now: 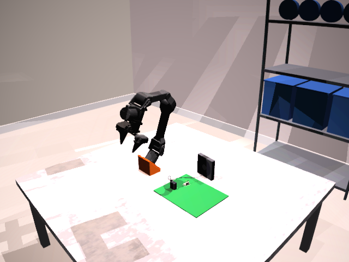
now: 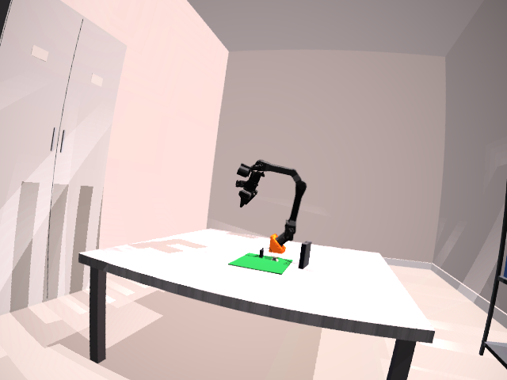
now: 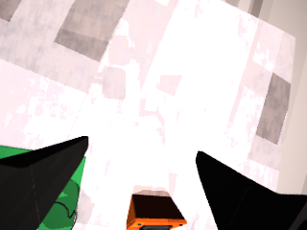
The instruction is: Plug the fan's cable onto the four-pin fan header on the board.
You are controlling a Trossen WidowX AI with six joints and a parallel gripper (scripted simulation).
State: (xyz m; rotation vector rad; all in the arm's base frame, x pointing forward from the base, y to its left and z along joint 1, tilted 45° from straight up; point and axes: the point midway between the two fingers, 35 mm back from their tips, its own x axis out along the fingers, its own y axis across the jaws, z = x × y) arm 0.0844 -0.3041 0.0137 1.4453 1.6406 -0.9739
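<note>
Right now the black fan plug is 220 mm below my gripper tip, 170 mm to the left of it and 150 mm ahead of it. Also, from my gripper tip: black fan (380 mm to the left, 190 mm below, 180 mm ahead); green board (260 mm below, 240 mm ahead, 200 mm to the left).
</note>
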